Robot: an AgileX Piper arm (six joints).
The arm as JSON. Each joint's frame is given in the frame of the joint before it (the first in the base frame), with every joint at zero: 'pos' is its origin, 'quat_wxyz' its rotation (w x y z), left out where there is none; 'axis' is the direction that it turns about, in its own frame. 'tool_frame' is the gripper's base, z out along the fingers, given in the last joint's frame.
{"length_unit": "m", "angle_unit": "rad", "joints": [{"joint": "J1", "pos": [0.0, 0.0, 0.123], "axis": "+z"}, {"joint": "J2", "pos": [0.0, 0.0, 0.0], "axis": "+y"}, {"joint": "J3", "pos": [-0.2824, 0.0, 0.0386], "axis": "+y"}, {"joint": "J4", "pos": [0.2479, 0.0, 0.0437], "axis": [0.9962, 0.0, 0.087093]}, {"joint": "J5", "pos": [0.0, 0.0, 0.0], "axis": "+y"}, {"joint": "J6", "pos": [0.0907, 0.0, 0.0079], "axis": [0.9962, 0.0, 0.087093]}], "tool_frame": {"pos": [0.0, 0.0, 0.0], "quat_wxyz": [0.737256, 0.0, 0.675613, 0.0]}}
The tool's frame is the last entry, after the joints.
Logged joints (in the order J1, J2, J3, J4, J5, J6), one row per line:
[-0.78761, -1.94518, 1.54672, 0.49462, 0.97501, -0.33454]
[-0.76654, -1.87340, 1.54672, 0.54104, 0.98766, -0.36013]
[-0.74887, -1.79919, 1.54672, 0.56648, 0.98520, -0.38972]
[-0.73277, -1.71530, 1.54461, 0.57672, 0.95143, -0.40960]
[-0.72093, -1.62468, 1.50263, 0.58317, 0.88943, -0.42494]
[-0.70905, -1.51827, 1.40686, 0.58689, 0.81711, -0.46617]
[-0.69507, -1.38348, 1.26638, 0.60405, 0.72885, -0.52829]
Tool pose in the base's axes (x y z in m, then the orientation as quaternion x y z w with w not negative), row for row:
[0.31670, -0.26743, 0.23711, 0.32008, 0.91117, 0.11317, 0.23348]
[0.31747, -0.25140, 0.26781, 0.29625, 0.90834, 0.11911, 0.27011]
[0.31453, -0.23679, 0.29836, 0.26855, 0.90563, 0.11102, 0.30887]
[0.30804, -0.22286, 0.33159, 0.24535, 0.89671, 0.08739, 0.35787]
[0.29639, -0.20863, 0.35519, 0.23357, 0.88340, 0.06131, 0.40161]
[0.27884, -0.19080, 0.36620, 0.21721, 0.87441, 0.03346, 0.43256]
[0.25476, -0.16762, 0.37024, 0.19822, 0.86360, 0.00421, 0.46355]
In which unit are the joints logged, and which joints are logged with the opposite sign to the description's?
The joints are logged in radians. Opposite sign: J2, J3.
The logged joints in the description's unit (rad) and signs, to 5 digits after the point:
[-0.78761, 1.94518, -1.54672, 0.49462, 0.97501, -0.33454]
[-0.76654, 1.87340, -1.54672, 0.54104, 0.98766, -0.36013]
[-0.74887, 1.79919, -1.54672, 0.56648, 0.98520, -0.38972]
[-0.73277, 1.71530, -1.54461, 0.57672, 0.95143, -0.40960]
[-0.72093, 1.62468, -1.50263, 0.58317, 0.88943, -0.42494]
[-0.70905, 1.51827, -1.40686, 0.58689, 0.81711, -0.46617]
[-0.69507, 1.38348, -1.26638, 0.60405, 0.72885, -0.52829]

